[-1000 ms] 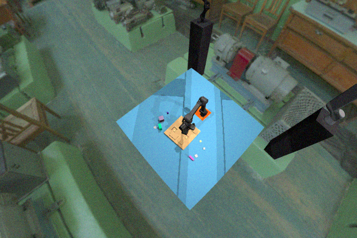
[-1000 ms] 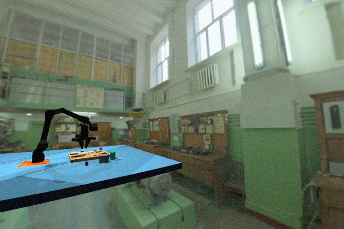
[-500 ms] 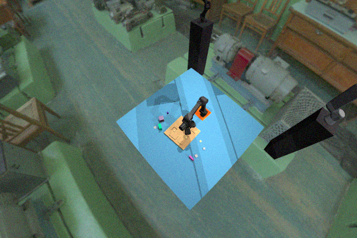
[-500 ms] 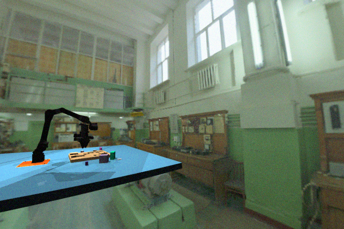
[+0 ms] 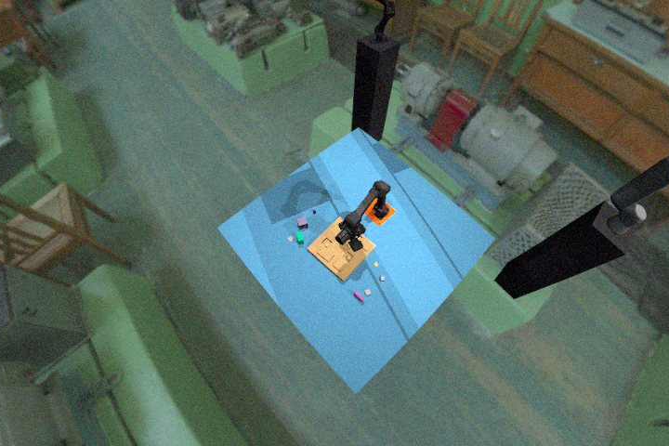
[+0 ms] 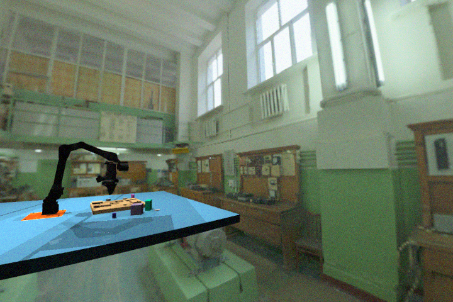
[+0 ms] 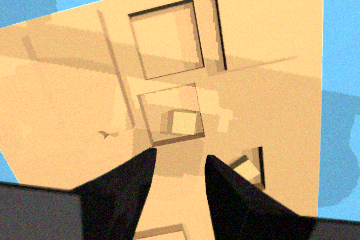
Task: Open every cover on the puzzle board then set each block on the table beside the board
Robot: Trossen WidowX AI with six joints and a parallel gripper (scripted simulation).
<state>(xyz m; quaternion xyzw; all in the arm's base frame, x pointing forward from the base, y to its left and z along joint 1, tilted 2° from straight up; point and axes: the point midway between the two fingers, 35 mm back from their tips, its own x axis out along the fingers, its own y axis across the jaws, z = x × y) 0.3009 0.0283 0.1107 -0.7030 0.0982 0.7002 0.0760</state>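
The tan puzzle board lies 40 mm ahead of my gripper tip and 60 mm below it. The rest, counted from my gripper tip: magenta block 170 mm ahead, 260 mm to the left, 60 mm below; then small purple piece 10 mm ahead, 320 mm to the right, 70 mm below; then green block 190 mm ahead, 230 mm to the right, 50 mm below.
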